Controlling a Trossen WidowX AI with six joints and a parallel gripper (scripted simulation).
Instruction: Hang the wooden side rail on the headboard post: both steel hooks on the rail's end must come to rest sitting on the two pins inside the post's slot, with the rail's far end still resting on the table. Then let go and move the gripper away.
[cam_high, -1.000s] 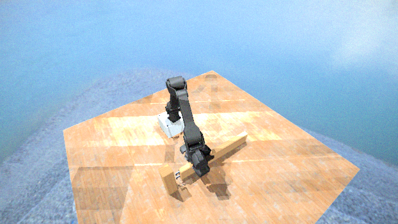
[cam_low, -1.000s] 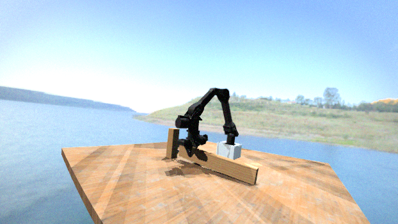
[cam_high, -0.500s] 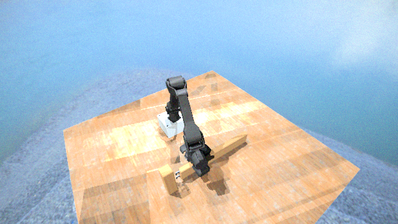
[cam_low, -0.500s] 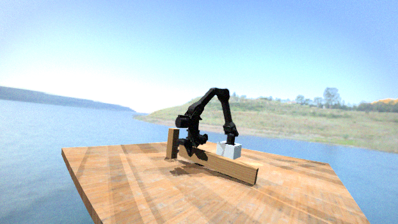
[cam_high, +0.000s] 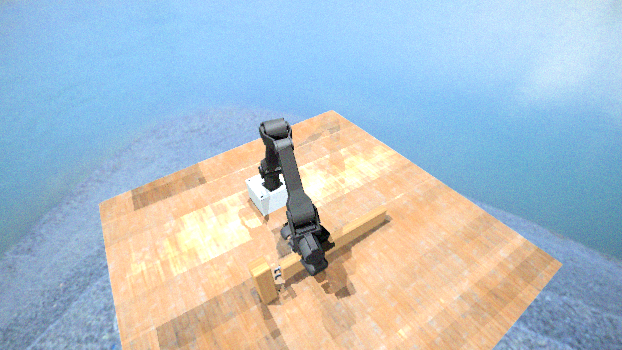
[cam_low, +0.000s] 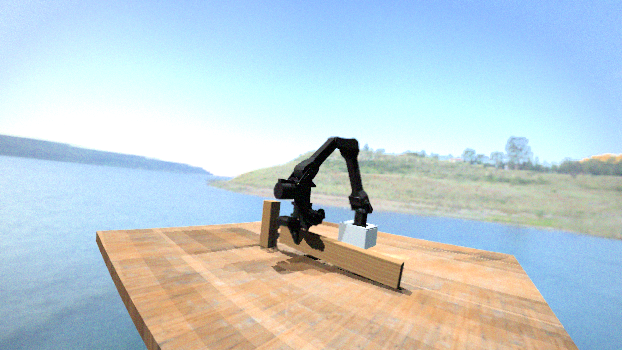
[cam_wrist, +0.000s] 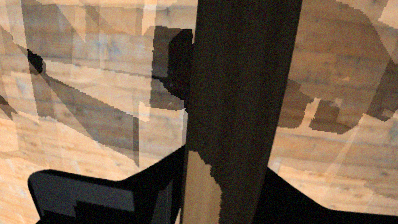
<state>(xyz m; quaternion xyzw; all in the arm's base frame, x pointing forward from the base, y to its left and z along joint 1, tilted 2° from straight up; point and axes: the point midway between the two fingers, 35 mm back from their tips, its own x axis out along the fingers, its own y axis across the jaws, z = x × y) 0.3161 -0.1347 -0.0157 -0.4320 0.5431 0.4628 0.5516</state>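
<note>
My gripper tip is now 150 mm to the left of the headboard post, 40 mm below it and 20 mm past it.
</note>
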